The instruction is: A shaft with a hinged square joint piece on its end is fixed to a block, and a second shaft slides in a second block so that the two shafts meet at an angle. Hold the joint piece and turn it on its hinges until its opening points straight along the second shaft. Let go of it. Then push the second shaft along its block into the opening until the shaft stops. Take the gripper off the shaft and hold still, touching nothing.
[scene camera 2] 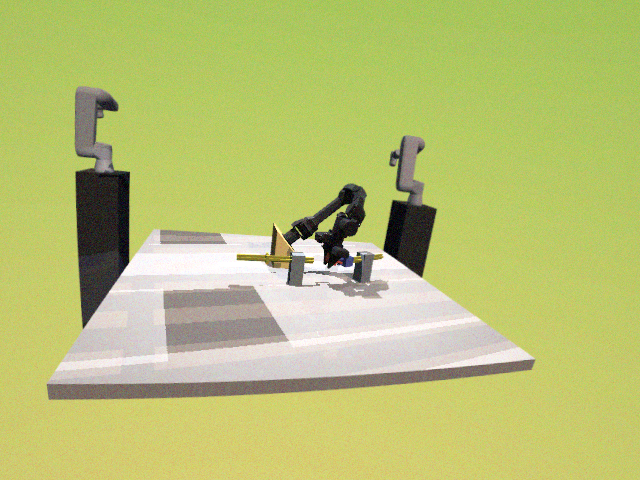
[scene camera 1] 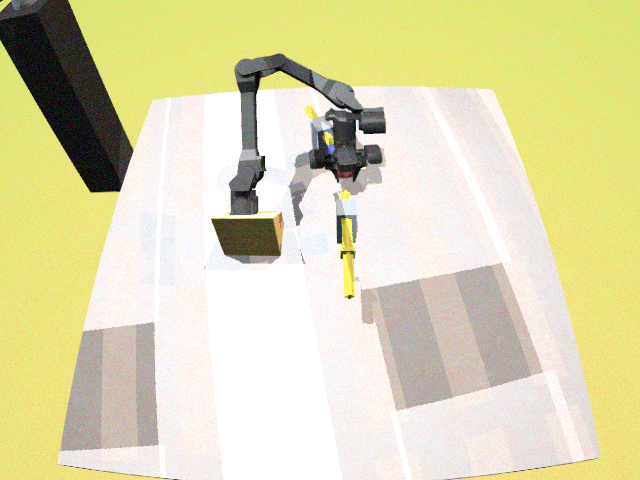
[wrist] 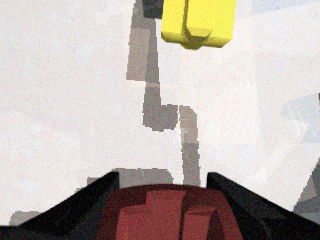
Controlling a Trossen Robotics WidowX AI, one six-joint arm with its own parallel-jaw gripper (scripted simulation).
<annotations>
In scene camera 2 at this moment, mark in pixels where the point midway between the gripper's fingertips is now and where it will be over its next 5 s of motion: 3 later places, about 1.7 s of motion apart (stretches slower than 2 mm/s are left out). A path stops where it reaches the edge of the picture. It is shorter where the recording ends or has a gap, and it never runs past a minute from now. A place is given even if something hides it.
My gripper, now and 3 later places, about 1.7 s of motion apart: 326, 266; 327, 264; 331, 232; 309, 244
</annotations>
